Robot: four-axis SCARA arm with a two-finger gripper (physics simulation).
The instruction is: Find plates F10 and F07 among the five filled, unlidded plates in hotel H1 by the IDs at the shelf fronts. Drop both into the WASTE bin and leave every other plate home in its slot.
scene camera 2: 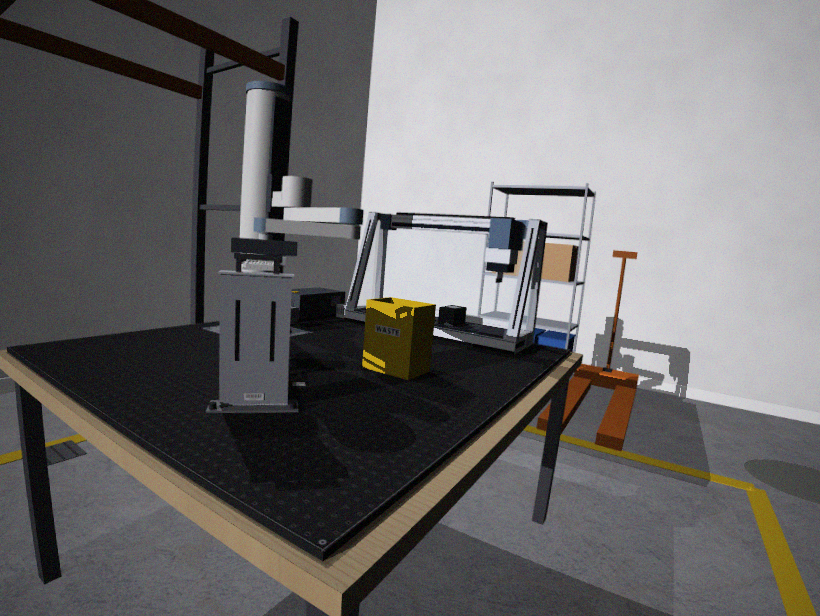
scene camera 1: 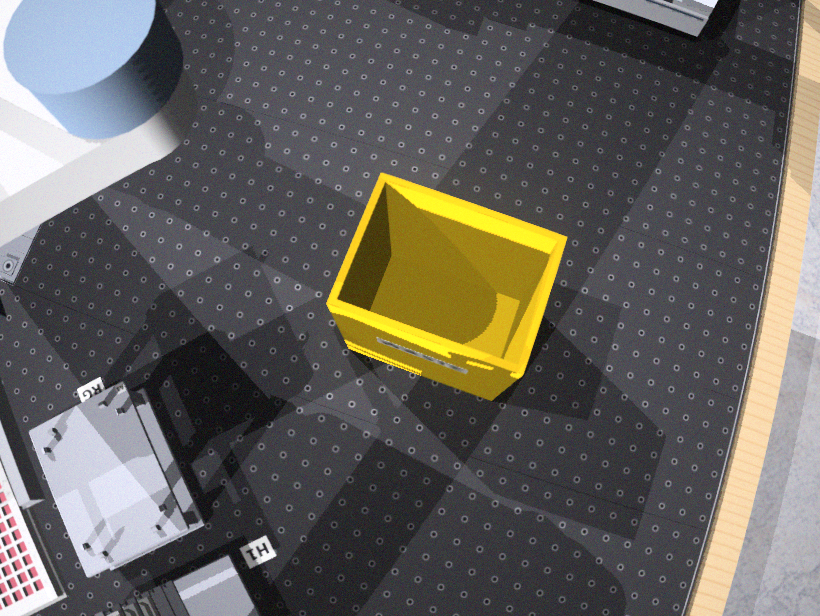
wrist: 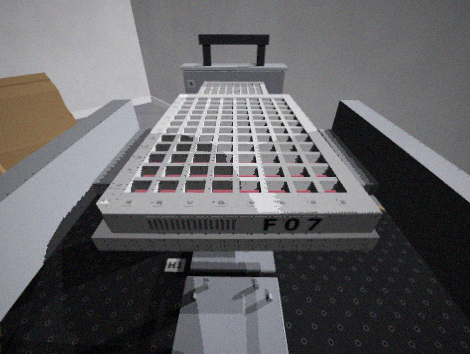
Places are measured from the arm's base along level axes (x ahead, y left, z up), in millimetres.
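Where they show: gripper, between the fingertips: (scene camera 2: 262,261) (wrist: 235,119).
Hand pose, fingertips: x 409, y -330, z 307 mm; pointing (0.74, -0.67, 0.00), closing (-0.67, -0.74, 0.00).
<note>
Things, the pixels of their centre, and the offset from my fingertips. "spot": a spot on its surface instead.
- plate F07, middle of its body: (wrist: 235,138) (scene camera 2: 261,265) dx +0, dy +0, dz -11 mm
- hotel H1, middle of its body: (wrist: 234,155) (scene camera 2: 256,327) dx +141, dy -126, dz -134 mm
- white plate, middle of its body: (wrist: 232,100) dx +112, dy -98, dz -35 mm
- yellow WASTE bin, middle of its body: (scene camera 1: 443,301) (scene camera 2: 398,336) dx +237, dy +304, dz -194 mm
- H1 label, a spot on its surface: (scene camera 1: 257,551) (wrist: 175,265) spot: dx +137, dy +12, dz -294 mm
My gripper (scene camera 2: 259,264) (wrist: 235,119) is shut on plate F07 (wrist: 295,224), a white grid plate with pink wells, held level between both fingers. In scene camera 2 it is just above the top of hotel H1 (scene camera 2: 255,311), a grey tower. In the wrist view another white plate (wrist: 233,88) shows behind F07, before a grey panel with a black handle; its ID is not readable. The yellow WASTE bin (scene camera 1: 490,381) (scene camera 2: 384,348) stands upright and open on the table; no plate shows in the visible part of its inside. No F10 label shows.
A grey stand (scene camera 1: 112,470) (wrist: 230,325) marked RG is beside the H1 label (scene camera 1: 257,551) (wrist: 175,265), left of the bin in scene camera 1. The arm's blue joint (scene camera 1: 79,46) is at upper left. A gantry (scene camera 2: 447,223) stands behind the bin.
</note>
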